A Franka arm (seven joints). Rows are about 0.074 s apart.
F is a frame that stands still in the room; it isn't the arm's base.
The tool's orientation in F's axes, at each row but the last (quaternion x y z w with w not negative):
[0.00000, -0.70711, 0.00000, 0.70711]
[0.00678, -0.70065, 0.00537, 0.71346]
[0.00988, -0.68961, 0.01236, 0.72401]
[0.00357, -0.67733, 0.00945, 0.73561]
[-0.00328, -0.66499, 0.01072, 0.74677]
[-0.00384, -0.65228, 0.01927, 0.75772]
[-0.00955, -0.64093, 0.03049, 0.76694]
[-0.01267, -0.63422, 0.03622, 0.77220]
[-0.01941, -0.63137, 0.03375, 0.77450]
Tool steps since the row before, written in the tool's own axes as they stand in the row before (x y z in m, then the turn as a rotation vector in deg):
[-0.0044, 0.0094, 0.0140, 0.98, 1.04, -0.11]
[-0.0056, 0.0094, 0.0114, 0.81, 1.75, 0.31]
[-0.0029, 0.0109, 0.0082, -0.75, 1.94, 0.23]
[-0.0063, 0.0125, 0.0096, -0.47, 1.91, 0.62]
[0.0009, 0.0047, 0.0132, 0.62, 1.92, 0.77]
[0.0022, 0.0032, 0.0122, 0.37, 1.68, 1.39]
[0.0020, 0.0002, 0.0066, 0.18, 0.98, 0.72]
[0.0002, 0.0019, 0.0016, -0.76, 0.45, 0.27]
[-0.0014, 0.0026, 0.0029, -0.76, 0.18, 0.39]
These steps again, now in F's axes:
[-0.0140, 0.0094, -0.0044, 0.11, 1.04, 0.98]
[-0.0117, 0.0092, -0.0054, -0.33, 1.74, 0.82]
[-0.0087, 0.0106, -0.0025, -0.33, 1.93, -0.74]
[-0.0103, 0.0123, -0.0056, -0.69, 1.89, -0.43]
[-0.0131, 0.0046, 0.0023, -0.72, 1.92, 0.67]
[-0.0118, 0.0030, 0.0039, -1.36, 1.66, 0.52]
[-0.0061, 0.0002, 0.0031, -0.71, 0.97, 0.25]
[-0.0016, 0.0019, 0.0004, -0.43, 0.39, -0.72]
[-0.0032, 0.0024, -0.0010, -0.54, 0.12, -0.68]

